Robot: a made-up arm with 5 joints.
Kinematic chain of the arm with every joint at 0, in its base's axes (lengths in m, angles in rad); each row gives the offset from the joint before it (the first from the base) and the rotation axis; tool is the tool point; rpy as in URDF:
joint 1: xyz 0 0 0.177 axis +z
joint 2: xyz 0 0 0 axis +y
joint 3: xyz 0.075 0 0.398 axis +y
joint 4: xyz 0.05 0 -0.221 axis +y
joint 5: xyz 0.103 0 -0.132 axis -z
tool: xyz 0 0 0 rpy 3.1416 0 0
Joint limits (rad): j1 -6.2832..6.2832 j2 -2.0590..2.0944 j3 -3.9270..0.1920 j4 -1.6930..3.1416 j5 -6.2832..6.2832
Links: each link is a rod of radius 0.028 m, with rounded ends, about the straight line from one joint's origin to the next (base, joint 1, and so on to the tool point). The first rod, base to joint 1, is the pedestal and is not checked.
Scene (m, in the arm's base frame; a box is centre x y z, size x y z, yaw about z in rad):
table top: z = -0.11
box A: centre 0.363 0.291 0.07 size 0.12 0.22 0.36 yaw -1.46
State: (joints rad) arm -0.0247 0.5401 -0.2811 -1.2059 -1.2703
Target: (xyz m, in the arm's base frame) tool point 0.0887 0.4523 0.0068
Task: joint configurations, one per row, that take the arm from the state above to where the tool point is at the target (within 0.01 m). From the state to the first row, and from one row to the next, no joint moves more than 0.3 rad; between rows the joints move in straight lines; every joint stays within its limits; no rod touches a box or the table.
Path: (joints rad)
1: 0.2431 0.4199 -0.5281 -1.3301 -1.1617
2: 0.5109 0.2996 -0.7751 -1.4544 -1.0531
3: 0.8027 0.4268 -0.7849 -1.3853 -0.9294
4: 1.0945 0.5539 -0.7946 -1.3163 -0.8057
5: 1.3862 0.6810 -0.8043 -1.2472 -0.6820
6: 1.6780 0.8082 -0.8141 -1.1782 -0.5584
7: 1.5777 0.9051 -0.7163 -1.1331 -0.7957
8: 1.4774 1.0021 -0.6186 -1.0880 -1.0330
9: 1.3771 1.0991 -0.5208 -1.0429 -1.2703

